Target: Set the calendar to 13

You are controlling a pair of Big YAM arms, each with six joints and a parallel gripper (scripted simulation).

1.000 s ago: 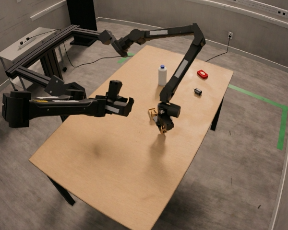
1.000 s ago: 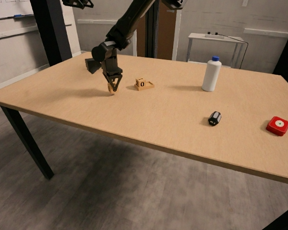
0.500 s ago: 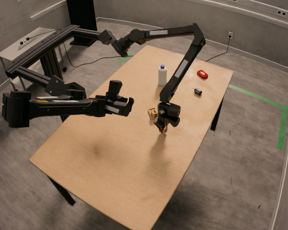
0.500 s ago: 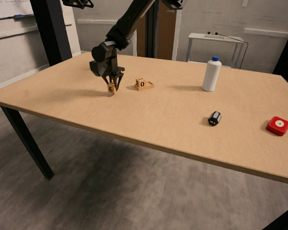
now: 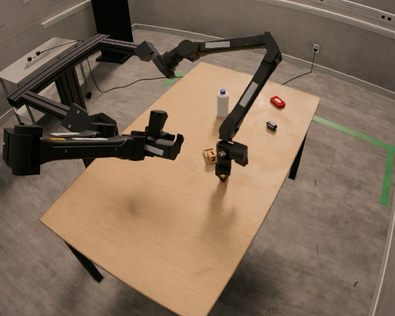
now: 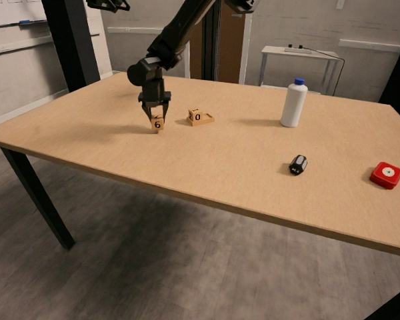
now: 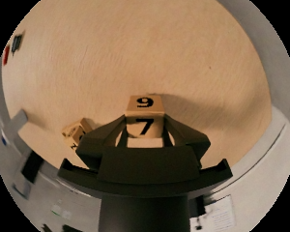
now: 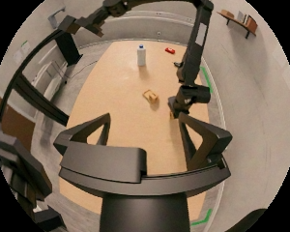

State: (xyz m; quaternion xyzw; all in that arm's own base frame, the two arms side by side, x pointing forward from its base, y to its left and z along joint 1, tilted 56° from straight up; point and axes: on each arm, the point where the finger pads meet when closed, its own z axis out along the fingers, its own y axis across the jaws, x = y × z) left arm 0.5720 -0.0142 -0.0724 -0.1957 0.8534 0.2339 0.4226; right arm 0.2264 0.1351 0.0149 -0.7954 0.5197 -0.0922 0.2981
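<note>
Right now my left hand is 110 mm to the right of the wooden digit cube, 100 mm past it and 10 mm above it. From my left hand the other things lie so: wooden cube right at my left hand; then black object 450 mm to the left, 110 mm ahead, 20 mm below; then wooden tray 120 mm to the left, 110 mm behind, 30 mm below.
</note>
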